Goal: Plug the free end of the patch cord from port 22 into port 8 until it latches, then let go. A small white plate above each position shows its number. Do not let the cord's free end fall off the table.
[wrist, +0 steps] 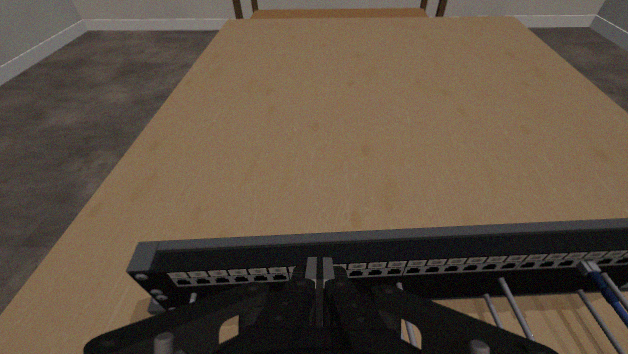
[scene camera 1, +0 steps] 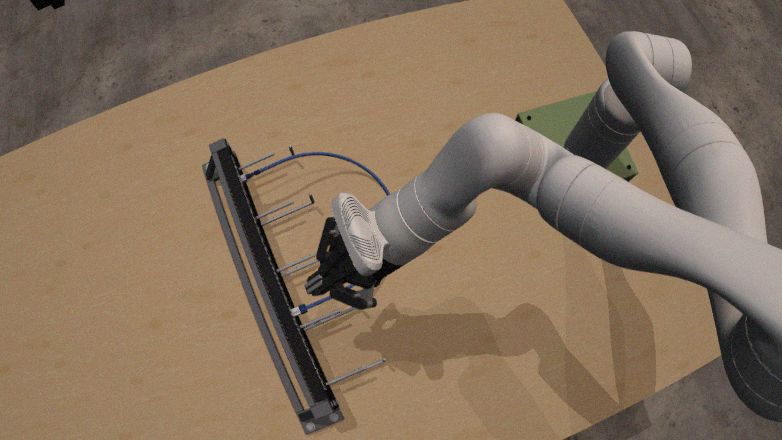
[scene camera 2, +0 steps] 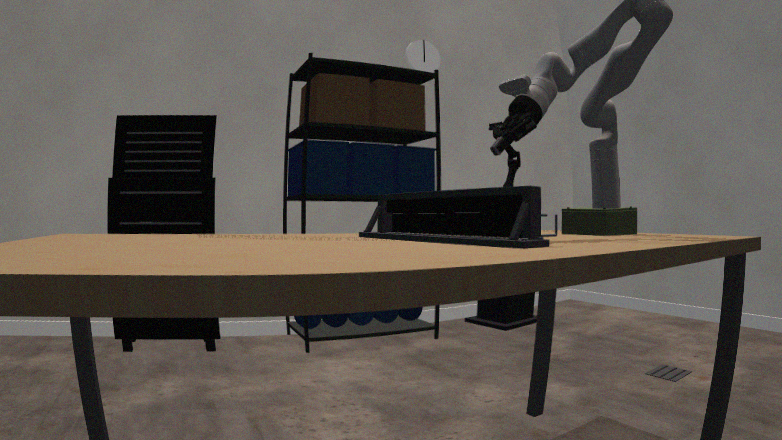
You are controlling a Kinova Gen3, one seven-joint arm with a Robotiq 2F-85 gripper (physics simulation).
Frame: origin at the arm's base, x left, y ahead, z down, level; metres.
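Seen in the pictures: gripper, fingertip midpoint: point(wrist: 319, 274) point(scene camera 1: 310, 289) point(scene camera 2: 494, 152); arm's base, link origin: point(scene camera 1: 587, 152) point(scene camera 2: 606, 208).
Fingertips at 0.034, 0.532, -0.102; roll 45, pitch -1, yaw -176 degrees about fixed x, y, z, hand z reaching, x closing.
Note:
Offsets run from my fingertips to a thing's top centre, as dx, dy, dz. "*": to the spot under its first point. Level surfaces: height alone.
The patch panel {-0.079, +0.031, +0.078} point(scene camera 1: 252, 240) point(scene camera 2: 459, 192) point(wrist: 400, 245) stands upright on the table. In scene camera 1, the cord's free end {* +0.001, +0.037, +0.098} point(scene camera 1: 298, 310), a clear plug with a blue boot, sits at the panel's front face. I cannot tell how deep it is or whether it is latched. In the wrist view, the fingers hide it and port 8. The cord's other end {* -0.244, +0.032, +0.096} point(scene camera 1: 246, 176) point(wrist: 590, 268) is in the panel farther along. The blue cord {* -0.222, -0.132, +0.138} point(scene camera 1: 341, 157) loops out and passes under the arm. My gripper point(scene camera 1: 312, 285) point(scene camera 2: 496, 147) point(wrist: 319, 274) is shut with nothing between its fingers, above and beside the free end.
Thin metal rods point(scene camera 1: 355, 372) point(wrist: 516, 308) stick out from the panel's front, some close to the gripper. The arm's green base block point(scene camera 1: 557, 120) point(scene camera 2: 599, 221) stands beyond the cord. A shelf rack point(scene camera 2: 365, 132) and a black cabinet point(scene camera 2: 161, 207) stand behind the table {dz +0.179} point(scene camera 1: 136, 218).

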